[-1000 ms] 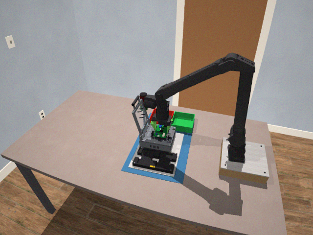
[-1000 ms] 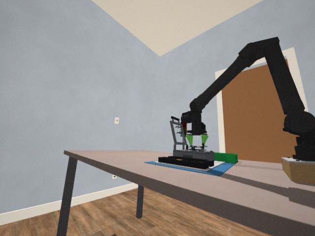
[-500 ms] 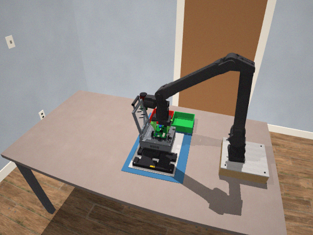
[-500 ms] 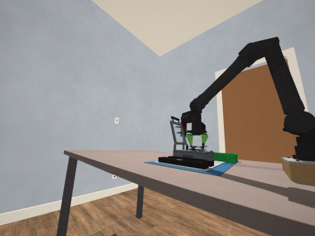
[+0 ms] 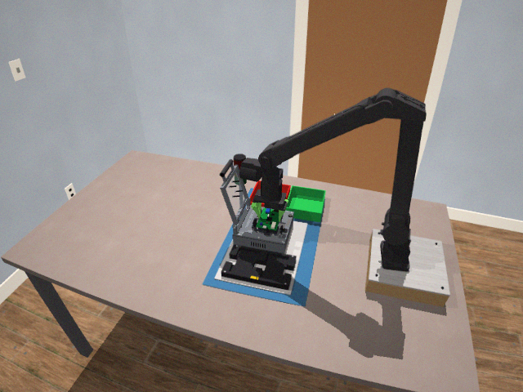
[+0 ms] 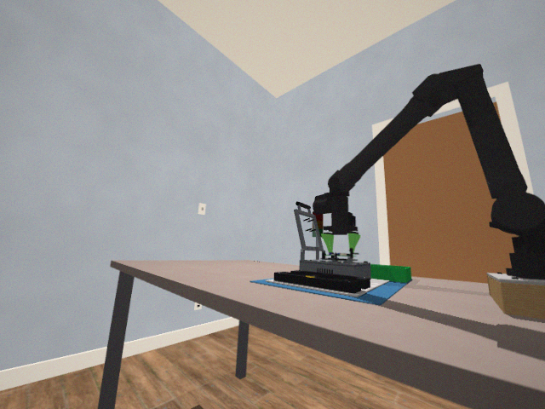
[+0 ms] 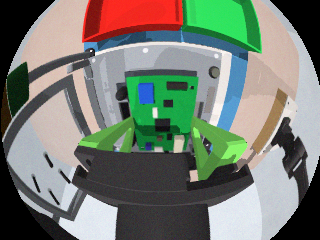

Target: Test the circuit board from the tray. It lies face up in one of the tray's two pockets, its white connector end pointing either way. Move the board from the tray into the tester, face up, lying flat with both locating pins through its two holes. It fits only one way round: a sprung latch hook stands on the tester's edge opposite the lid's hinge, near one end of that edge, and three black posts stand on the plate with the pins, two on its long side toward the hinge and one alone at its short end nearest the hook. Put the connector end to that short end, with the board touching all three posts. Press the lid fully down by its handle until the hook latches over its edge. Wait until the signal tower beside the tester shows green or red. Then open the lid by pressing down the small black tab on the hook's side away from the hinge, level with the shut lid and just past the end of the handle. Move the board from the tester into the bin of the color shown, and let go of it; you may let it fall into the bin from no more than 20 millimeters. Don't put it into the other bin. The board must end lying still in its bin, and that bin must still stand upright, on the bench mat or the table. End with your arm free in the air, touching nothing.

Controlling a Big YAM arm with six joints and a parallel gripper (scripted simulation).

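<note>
Now: hand right at the green circuit board. Round my hand: red bin 20 cm to the right, 7 cm below, 4 cm ahead; tester plate 2 cm below, 1 cm to the left, 1 cm ahead; tester lid 13 cm ahead, 10 cm above, 1 cm to the right.
</note>
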